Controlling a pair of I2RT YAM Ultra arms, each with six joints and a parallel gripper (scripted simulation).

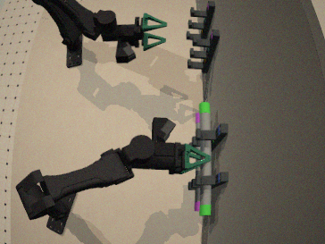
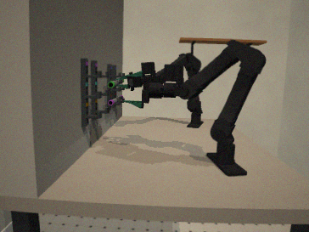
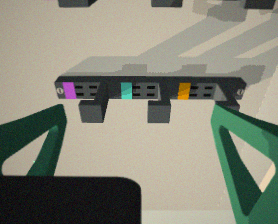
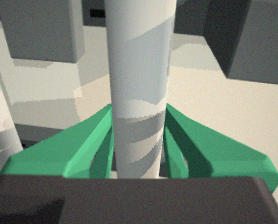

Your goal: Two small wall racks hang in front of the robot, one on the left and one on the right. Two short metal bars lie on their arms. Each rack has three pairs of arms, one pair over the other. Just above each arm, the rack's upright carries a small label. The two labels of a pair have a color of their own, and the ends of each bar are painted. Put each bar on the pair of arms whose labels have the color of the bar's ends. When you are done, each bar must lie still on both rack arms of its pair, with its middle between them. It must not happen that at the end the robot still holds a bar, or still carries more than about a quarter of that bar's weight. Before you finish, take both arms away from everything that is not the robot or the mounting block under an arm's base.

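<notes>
Right now my right hand is 10 mm to the right of the magenta-ended bar and 100 mm above it. From my right hand the other things lie so: green-ended bar (right at my right hand); then dark wall (100 mm ahead, 190 mm to the left, 160 mm above).
</notes>
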